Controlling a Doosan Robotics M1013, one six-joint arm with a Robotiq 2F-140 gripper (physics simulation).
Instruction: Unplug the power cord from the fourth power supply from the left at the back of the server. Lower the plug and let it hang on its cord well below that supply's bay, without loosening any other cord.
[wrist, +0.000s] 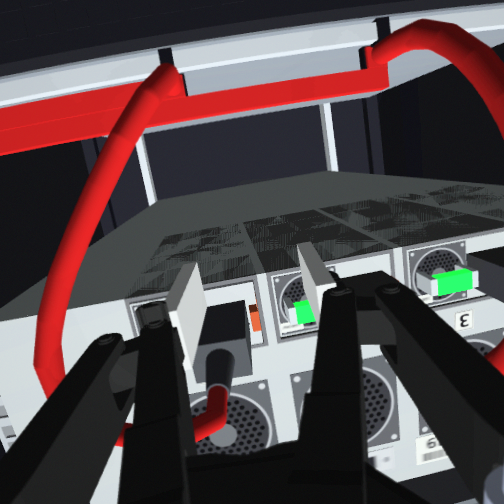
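A black plug (221, 345) sits in the socket of a power supply bay with an orange tab (255, 317) beside it. A red cord (75, 260) leaves the plug, bends left and loops up to a red bar (260, 97) on the rack rail. My gripper (250, 295) is open. Its grey finger pads (189, 300) (312, 280) stand either side of the plug. The left pad is close to the plug's side, and the right pad is clearly apart from it.
The neighbouring supplies have green handles (303, 312) (452, 281) and round fan grilles (240, 420). A label reading 3 (464, 320) appears upside down at the right. A second red cord (465, 55) arcs along the top right and right edge.
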